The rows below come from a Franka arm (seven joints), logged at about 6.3 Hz.
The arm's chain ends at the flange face. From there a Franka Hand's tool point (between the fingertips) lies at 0.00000 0.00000 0.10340 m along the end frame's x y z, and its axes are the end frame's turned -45 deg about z.
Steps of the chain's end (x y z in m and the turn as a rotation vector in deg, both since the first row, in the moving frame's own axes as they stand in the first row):
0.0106 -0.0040 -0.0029 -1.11 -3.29 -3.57
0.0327 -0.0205 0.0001 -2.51 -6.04 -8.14
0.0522 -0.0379 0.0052 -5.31 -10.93 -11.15
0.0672 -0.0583 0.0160 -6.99 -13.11 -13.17
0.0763 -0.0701 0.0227 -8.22 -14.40 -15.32
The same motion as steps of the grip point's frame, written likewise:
0.0046 0.0021 -0.0031 1.54 -3.11 -3.57
0.0264 0.0049 -0.0006 2.50 -6.05 -8.14
0.0426 0.0050 0.0029 3.97 -11.48 -11.15
0.0627 0.0016 0.0126 4.33 -14.21 -13.17
0.0744 0.0005 0.0184 4.37 -15.99 -15.32

